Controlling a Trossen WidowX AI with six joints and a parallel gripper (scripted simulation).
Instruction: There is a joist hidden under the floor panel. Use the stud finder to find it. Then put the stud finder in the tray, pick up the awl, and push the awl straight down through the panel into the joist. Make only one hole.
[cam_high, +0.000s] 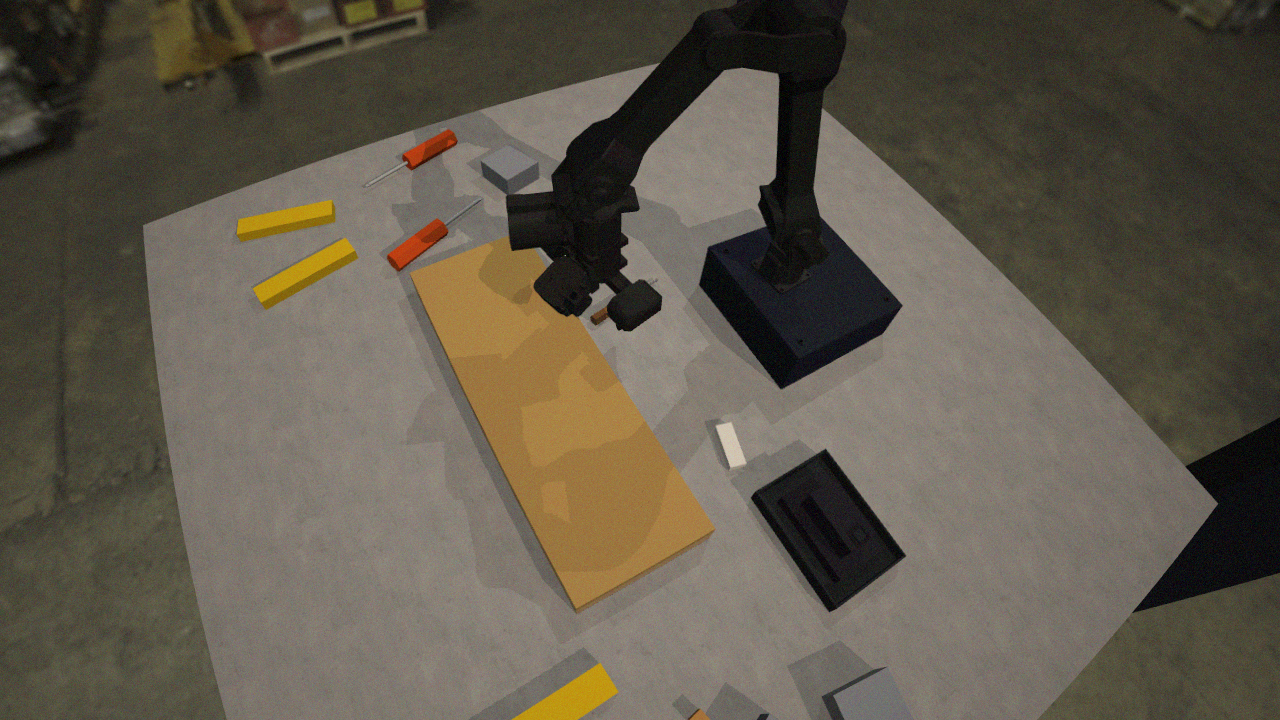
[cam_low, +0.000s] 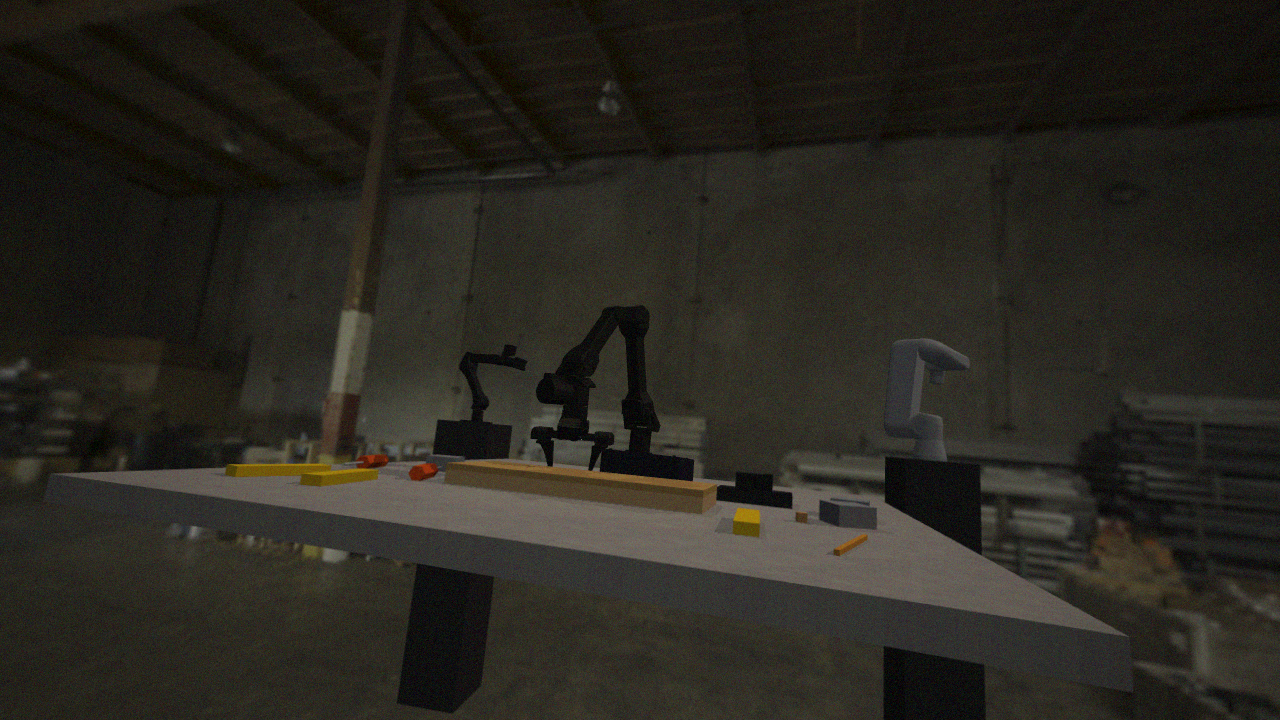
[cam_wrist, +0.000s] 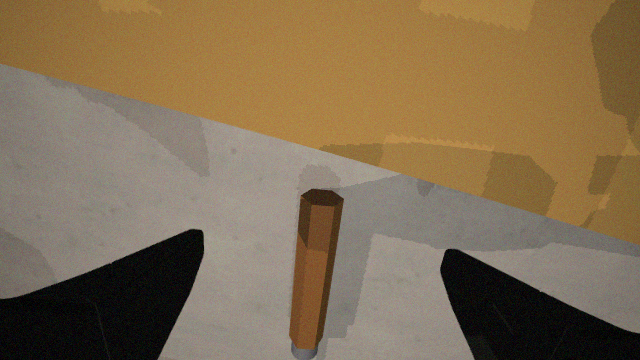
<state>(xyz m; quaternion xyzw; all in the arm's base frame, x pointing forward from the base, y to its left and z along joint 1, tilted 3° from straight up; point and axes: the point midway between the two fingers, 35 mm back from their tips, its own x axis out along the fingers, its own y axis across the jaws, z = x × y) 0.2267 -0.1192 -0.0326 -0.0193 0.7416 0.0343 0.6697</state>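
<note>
Right now my gripper tip is 6 cm past the awl and 2 cm above it. Also, from my gripper tip: small white block: 26 cm to the left, 2 cm below, 2 cm behind; tray: 42 cm to the left, 5 cm behind, 1 cm below; stud finder: 43 cm to the left, 4 cm behind, 2 cm above.
</note>
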